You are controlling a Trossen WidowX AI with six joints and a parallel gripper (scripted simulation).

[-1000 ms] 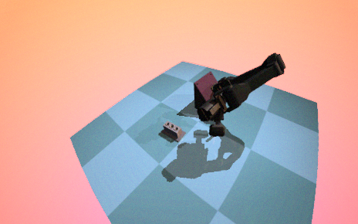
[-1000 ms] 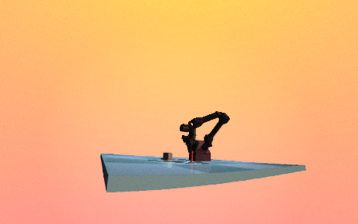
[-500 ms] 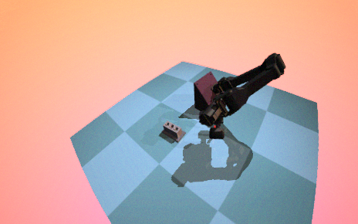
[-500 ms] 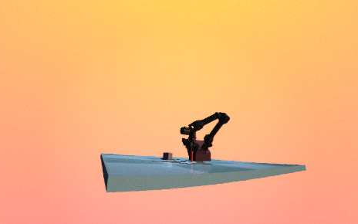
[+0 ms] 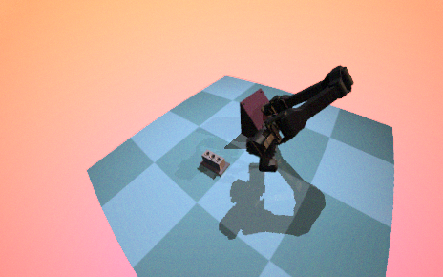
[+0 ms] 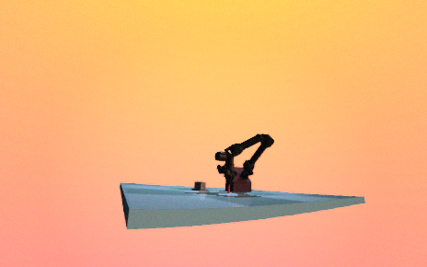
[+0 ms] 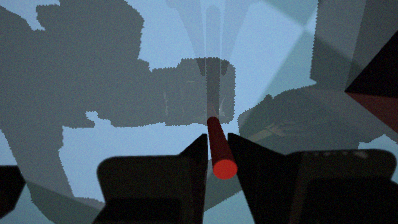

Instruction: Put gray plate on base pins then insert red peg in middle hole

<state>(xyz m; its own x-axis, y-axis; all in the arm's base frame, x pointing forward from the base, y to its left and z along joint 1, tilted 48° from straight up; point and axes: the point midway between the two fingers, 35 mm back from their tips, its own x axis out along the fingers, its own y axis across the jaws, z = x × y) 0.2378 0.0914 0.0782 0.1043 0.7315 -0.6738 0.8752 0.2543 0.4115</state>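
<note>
The gray plate is 200 mm to the right of my gripper tip and 110 mm ahead of it. Also, from my gripper tip: red peg (right at my gripper tip).
</note>
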